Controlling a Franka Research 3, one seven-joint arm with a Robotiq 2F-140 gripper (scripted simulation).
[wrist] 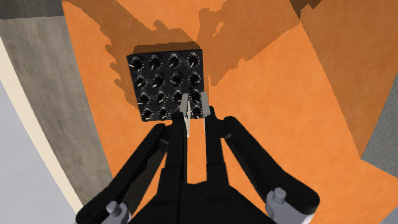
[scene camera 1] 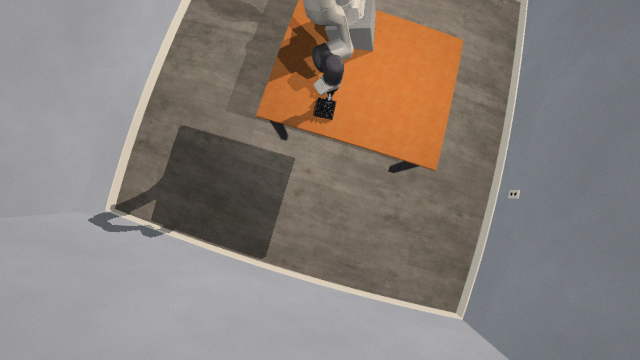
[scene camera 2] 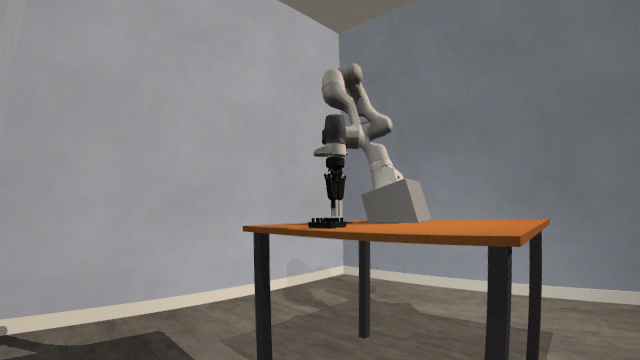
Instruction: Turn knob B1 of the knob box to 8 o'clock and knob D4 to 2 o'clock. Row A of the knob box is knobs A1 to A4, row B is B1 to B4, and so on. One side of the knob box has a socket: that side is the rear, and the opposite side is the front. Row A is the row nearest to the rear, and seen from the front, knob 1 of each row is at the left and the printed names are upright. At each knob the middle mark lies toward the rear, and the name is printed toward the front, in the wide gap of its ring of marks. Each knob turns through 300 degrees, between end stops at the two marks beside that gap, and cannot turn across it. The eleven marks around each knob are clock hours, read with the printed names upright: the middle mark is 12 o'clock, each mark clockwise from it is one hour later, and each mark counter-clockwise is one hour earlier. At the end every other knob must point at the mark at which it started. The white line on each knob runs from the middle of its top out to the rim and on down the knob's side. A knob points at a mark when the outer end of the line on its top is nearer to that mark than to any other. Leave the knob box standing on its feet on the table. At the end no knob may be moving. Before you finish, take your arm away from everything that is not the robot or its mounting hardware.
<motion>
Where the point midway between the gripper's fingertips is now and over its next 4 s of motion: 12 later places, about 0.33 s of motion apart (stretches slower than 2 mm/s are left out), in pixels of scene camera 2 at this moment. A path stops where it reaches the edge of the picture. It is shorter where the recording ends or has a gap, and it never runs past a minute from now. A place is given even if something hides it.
The gripper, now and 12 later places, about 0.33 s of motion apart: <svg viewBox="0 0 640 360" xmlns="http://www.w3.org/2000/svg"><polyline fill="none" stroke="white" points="336,216 336,216 336,219 336,219 336,219 336,216 335,211 335,210 333,209 329,209 325,208 322,207 319,207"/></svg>
</motion>
